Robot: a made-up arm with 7 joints. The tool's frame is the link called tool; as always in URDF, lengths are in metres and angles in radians.
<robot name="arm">
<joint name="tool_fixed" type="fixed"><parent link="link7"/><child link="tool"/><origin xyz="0 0 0" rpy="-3.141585 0 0"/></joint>
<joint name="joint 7" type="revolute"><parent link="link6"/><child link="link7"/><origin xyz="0.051 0 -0.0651" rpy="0 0 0"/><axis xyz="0 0.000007 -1"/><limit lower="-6.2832" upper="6.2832"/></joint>
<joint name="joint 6" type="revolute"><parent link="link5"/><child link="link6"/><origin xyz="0 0 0" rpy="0 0 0"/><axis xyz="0 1 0.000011"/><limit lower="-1.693" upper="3.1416"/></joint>
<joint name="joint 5" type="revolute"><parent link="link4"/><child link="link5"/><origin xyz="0.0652 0 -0.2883" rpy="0 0 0"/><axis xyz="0 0.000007 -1"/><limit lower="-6.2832" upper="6.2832"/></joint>
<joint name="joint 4" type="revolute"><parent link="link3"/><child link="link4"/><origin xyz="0.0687 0 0" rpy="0 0 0"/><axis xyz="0 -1 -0.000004"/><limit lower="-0.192" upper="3.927"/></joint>
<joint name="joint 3" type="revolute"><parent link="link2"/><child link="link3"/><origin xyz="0 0 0.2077" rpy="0 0 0"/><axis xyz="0 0 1"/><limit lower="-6.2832" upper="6.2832"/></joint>
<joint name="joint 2" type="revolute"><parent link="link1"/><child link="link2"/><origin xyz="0 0 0" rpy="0 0 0"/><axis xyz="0 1 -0.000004"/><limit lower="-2.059" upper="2.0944"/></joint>
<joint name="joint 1" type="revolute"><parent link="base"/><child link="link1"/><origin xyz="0 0 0.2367" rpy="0 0 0"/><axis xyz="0 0 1"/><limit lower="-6.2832" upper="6.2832"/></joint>
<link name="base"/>
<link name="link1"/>
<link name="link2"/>
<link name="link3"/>
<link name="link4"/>
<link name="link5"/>
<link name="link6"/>
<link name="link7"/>
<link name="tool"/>
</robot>
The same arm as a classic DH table. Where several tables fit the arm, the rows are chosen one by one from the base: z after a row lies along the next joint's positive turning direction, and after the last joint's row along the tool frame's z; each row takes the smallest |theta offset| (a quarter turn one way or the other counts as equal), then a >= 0, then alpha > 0; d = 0 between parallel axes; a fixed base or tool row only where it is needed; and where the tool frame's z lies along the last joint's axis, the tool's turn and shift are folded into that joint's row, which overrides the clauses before.
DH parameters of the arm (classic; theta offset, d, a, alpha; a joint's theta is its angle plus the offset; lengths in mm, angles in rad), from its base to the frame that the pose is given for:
joint 1: 0 236.7 0 -1.5708
joint 2: 0 0 0 1.5708
joint 3: 0 207.7 68.7 1.5708
joint 4: 0 0 65.2 1.5708
joint 5: 0 288.3 0 1.5708
joint 6: 0 0 51 -1.5708
joint 7: 0 65.1 0 0
Joint limits (rad, base to tool): -6.2832..6.2832 -2.059..2.0944 -6.2832..6.2832 -0.192..3.927 -6.2832..6.2832 -1.693..3.1416 -6.2832..6.2832

